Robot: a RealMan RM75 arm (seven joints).
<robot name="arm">
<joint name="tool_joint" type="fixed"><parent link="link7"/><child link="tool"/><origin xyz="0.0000 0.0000 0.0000" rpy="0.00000 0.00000 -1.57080"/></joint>
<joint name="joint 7" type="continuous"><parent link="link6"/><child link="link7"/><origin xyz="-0.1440 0.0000 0.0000" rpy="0.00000 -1.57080 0.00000"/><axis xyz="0 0 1"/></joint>
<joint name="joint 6" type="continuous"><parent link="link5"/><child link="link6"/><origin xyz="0.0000 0.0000 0.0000" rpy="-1.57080 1.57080 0.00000"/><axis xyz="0 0 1"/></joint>
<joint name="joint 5" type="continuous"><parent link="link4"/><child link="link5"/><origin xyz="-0.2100 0.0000 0.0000" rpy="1.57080 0.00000 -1.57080"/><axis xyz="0 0 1"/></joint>
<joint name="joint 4" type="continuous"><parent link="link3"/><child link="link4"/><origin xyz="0.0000 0.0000 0.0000" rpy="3.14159 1.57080 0.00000"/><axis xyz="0 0 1"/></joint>
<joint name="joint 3" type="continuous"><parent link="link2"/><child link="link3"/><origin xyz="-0.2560 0.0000 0.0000" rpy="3.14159 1.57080 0.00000"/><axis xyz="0 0 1"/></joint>
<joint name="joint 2" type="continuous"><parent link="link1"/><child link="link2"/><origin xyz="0.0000 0.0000 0.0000" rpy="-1.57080 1.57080 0.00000"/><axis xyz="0 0 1"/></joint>
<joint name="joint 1" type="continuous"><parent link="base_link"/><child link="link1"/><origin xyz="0.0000 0.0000 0.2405"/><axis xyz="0 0 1"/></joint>
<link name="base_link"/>
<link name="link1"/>
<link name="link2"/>
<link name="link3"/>
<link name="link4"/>
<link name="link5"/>
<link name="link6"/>
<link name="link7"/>
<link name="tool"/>
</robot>
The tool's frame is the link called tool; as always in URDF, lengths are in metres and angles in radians. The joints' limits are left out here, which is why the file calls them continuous.
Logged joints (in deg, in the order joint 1, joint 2, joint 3, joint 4, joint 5, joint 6, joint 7), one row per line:
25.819, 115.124, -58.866, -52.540, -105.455, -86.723, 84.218
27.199, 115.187, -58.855, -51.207, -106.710, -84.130, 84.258
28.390, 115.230, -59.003, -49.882, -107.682, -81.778, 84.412
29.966, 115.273, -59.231, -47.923, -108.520, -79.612, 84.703
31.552, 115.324, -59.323, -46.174, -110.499, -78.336, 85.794
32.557, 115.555, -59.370, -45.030, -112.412, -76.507, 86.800
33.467, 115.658, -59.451, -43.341, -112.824, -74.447, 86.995
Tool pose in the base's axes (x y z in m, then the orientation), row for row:
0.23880, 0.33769, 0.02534, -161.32, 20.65, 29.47
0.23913, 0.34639, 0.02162, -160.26, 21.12, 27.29
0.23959, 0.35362, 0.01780, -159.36, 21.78, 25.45
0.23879, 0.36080, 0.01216, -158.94, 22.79, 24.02
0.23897, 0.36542, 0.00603, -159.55, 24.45, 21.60
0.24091, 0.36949, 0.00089, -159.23, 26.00, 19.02
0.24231, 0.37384, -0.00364, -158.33, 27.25, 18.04
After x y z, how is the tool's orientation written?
As a rotation vector, in degrees.
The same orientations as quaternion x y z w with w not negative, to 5 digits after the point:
-0.96798, 0.12391, 0.17683, 0.12806
-0.96800, 0.12757, 0.16484, 0.13975
-0.96767, 0.13225, 0.15454, 0.14917
-0.96740, 0.13871, 0.14620, 0.15340
-0.96878, 0.14846, 0.13115, 0.14909
-0.96868, 0.15817, 0.11571, 0.15250
-0.96685, 0.16640, 0.11016, 0.15930

